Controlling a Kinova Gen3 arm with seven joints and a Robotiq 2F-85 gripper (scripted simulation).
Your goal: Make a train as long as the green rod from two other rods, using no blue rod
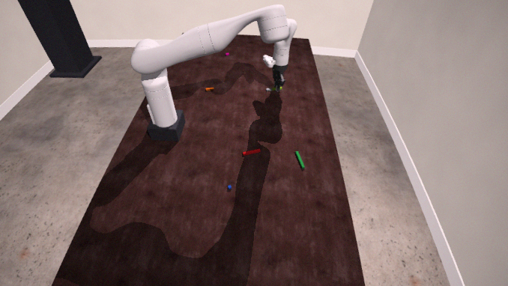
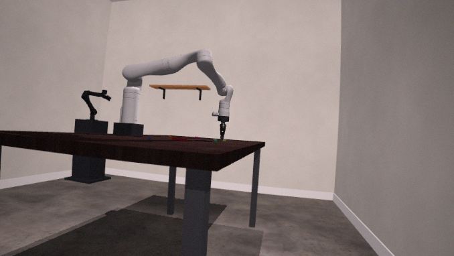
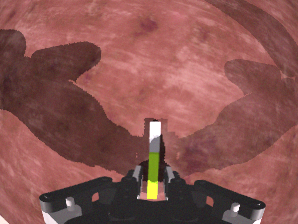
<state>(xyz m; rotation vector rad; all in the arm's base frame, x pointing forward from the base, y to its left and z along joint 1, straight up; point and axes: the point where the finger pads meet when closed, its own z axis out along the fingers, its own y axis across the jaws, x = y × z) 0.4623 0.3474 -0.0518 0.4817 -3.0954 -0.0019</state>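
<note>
The lime rod lies 2 cm below my hand. The rest, counted from my hand: magenta rod 30 cm behind, 33 cm to the left, 2 cm below; then orange rod 34 cm behind, 4 cm to the right, 2 cm below; then grey rod 4 cm behind, 1 cm to the right, 2 cm below.
</note>
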